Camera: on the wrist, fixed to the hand. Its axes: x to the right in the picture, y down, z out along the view.
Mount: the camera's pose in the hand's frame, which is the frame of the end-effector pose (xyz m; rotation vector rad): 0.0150 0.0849 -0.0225 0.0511 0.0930 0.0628
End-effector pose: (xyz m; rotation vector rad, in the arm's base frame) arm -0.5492 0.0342 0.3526 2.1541 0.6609 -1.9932
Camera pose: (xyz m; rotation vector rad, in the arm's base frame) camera -0.4941 -0.0297 0.3241 2.2792 0.5531 -1.9088
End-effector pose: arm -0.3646 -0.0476 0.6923 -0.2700 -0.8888 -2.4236
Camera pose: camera -0.3304 -0.1225 0.7263 -0.1624 -0.8863 -2.3322
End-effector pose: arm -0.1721 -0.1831 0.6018 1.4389 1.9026 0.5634
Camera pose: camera -0.1349 -0.1424 0.6718 1.5337 1.9623 0.6252
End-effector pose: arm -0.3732 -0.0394 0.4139 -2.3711 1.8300 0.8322
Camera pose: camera -0.4390 -0.0864 0.4514 -2.3708 1.9445 0.6823
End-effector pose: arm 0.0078 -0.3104 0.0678 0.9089 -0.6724 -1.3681
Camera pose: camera 0.0728 -0.3244 0.1271 0.9783 -0.6618 -1.2501
